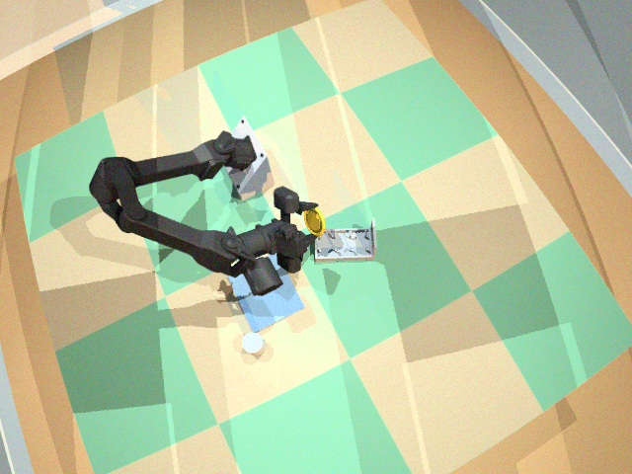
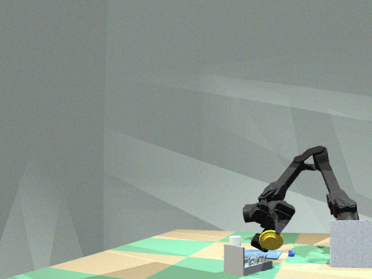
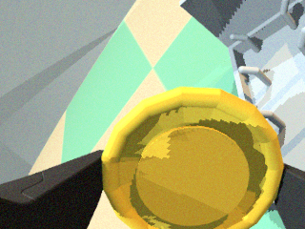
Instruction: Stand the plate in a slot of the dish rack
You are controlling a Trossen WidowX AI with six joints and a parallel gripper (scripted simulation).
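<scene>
My gripper tip is 60 mm short of the dish rack, 50 mm above it and 40 mm to the right of it. From my gripper tip the other things lie so: blue spoon (210 mm to the right, 70 mm below, 10 mm behind); white cylinder (230 mm to the right, 210 mm ahead, 50 mm below); yellow plate (10 mm to the right).
</scene>
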